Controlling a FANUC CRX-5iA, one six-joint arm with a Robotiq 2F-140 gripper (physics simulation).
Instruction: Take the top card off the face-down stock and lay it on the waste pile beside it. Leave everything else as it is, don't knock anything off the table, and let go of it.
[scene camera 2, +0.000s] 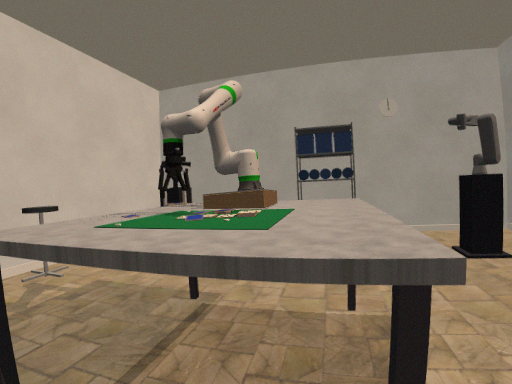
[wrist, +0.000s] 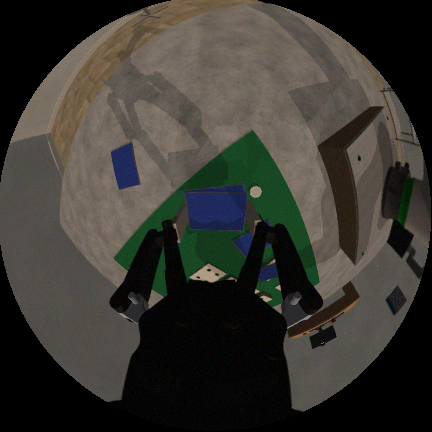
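My gripper (scene camera 2: 175, 202) (wrist: 216, 208) points down low over the far left part of the green mat. It is shut on a face-down blue card (wrist: 216, 212), whose opposite edges lie between the fingertips. Another blue edge (wrist: 216, 189) shows just beyond that card, slightly turned; I take it for the face-down stock, mostly hidden under the held card. How far the held card is above it I cannot tell. A face-up white card with black pips (wrist: 209, 273) lies on the mat, nearer the gripper body; whether it is the waste pile I cannot tell.
The green mat (scene camera 2: 250, 222) (wrist: 255, 150) bears a round white piece (wrist: 255, 192), a tilted blue card (wrist: 244, 244) by the right finger and more cards. A separate blue card (wrist: 125, 166) lies on the grey table (scene camera 2: 350, 235). A brown box (scene camera 2: 232, 200) (wrist: 340, 200) stands behind.
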